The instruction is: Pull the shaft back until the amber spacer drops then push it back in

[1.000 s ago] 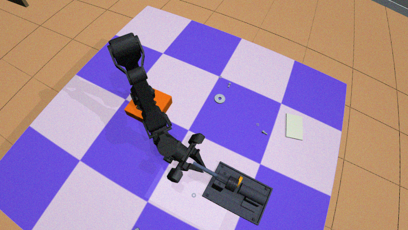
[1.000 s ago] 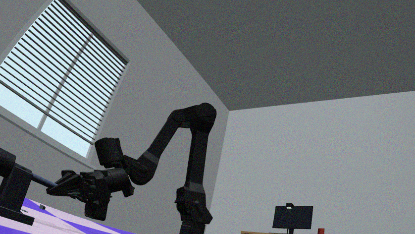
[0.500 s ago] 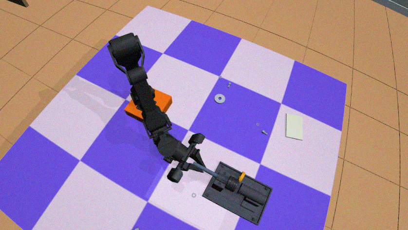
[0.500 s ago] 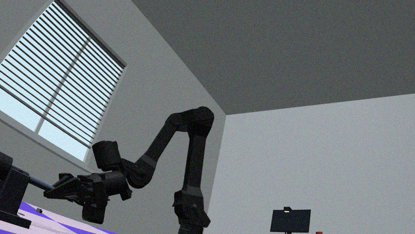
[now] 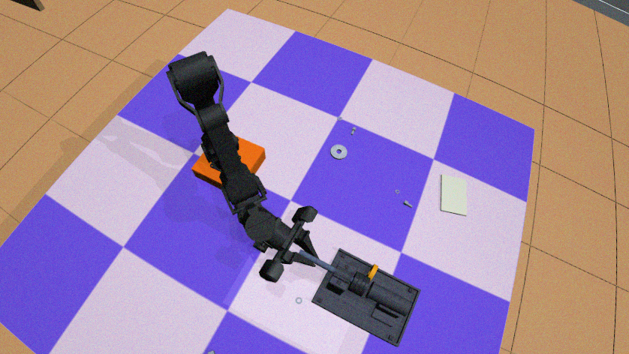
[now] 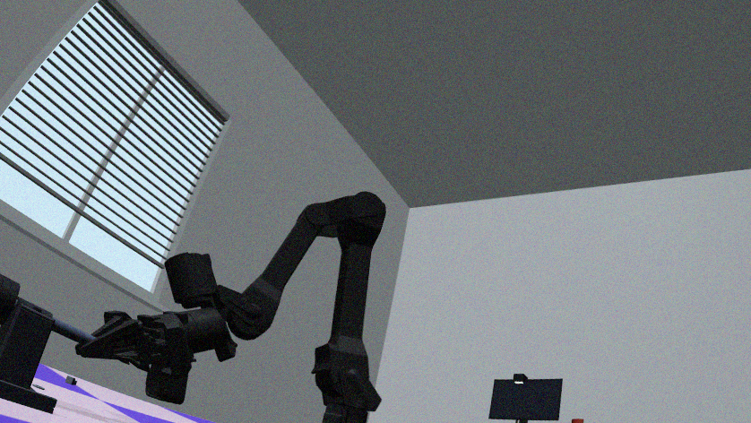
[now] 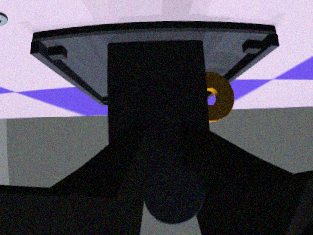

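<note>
My gripper tip is now 130 mm short of the amber spacer, 40 mm to the right of it and 30 mm above it. From my gripper tip the other things lie so: pale card: 370 mm to the left, 280 mm ahead, 60 mm below; shaft: 40 mm ahead, 20 mm above.
</note>
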